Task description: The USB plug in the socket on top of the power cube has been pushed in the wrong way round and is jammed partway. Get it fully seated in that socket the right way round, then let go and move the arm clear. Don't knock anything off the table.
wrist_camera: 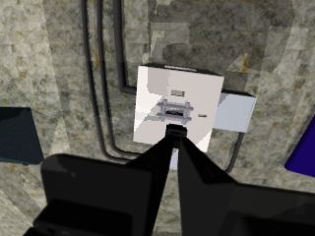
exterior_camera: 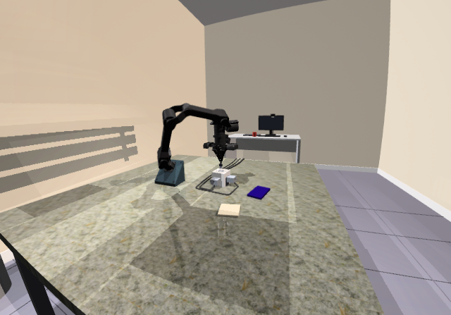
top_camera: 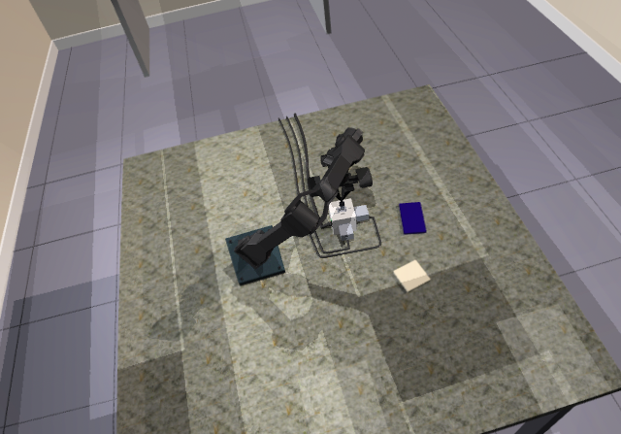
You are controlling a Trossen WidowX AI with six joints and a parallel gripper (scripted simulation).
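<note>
The dark USB plug is 2 cm below my gripper tip. The rest, counted from my gripper tip: dark blue flat block: 22 cm ahead, 6 cm to the right, 13 cm below; USB socket: 6 cm below; beige flat block: 12 cm ahead, 26 cm to the right, 13 cm below.
</note>
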